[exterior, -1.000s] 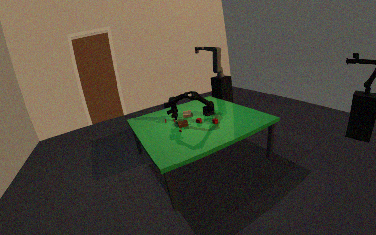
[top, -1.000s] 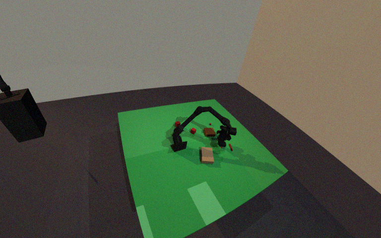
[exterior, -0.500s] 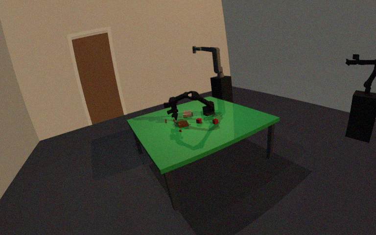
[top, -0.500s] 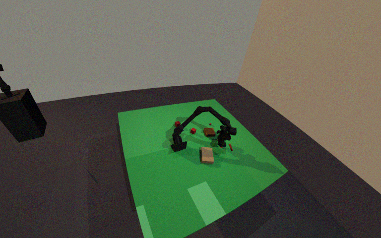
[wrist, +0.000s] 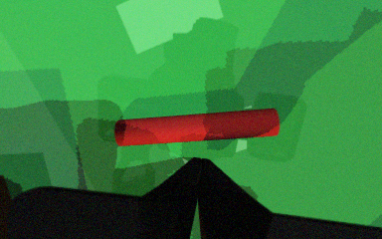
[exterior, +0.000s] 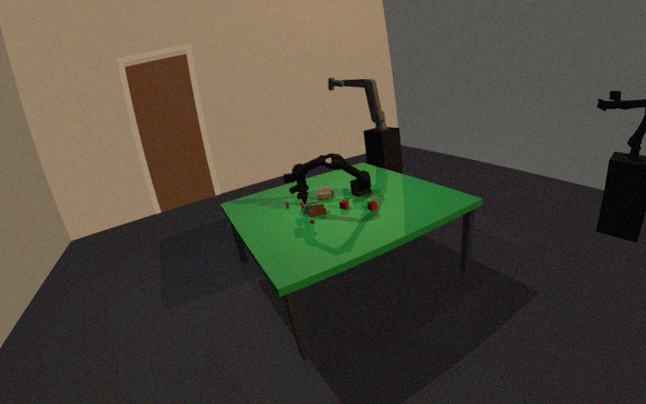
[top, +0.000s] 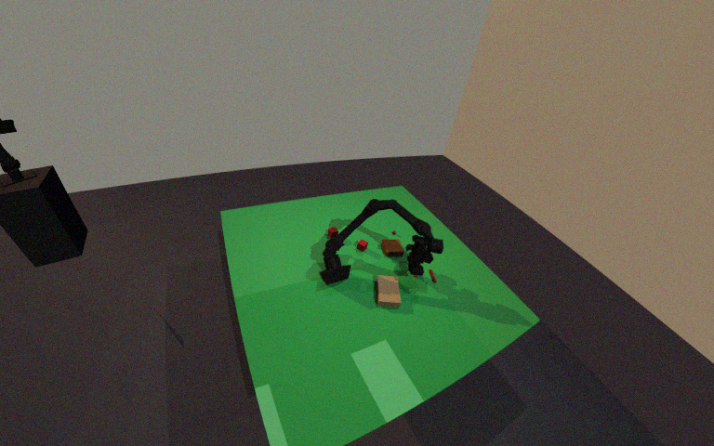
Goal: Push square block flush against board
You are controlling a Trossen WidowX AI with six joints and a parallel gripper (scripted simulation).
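Right now my gripper tip is 120 mm short of the tiny red piece and 270 mm to the right of it. Also, from my gripper tip: board: 190 mm behind, 50 mm to the right, 10 mm above; then square block: 20 mm ahead, 170 mm to the left, 10 mm above.
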